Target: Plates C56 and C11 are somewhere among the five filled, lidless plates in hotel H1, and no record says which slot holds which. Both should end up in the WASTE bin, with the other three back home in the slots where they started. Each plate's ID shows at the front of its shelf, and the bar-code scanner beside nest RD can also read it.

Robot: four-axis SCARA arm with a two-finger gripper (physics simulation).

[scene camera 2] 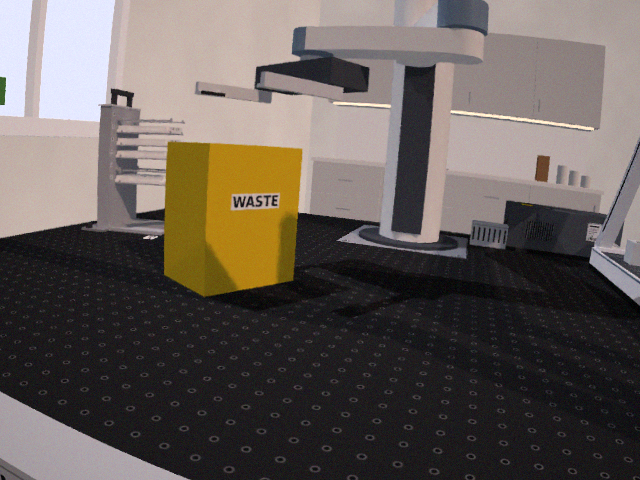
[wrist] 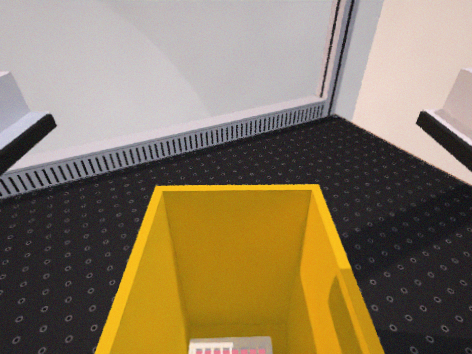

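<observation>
The yellow WASTE bin stands upright, its open top facing the wrist view. My gripper is above the bin with its fingers wide apart and nothing between them. A white plate with pink wells lies inside the bin, low down, partly cut off by the lower edge of the wrist view; its ID does not show. Hotel H1 stands behind the bin at the left and holds several white plates, partly hidden by the bin. Their IDs are too small to read.
The arm's column rises right of the bin. A dark grey box and a small slotted grey block stand at the back right. In the wrist view a slotted grey strip runs along a pale panel beyond the bin.
</observation>
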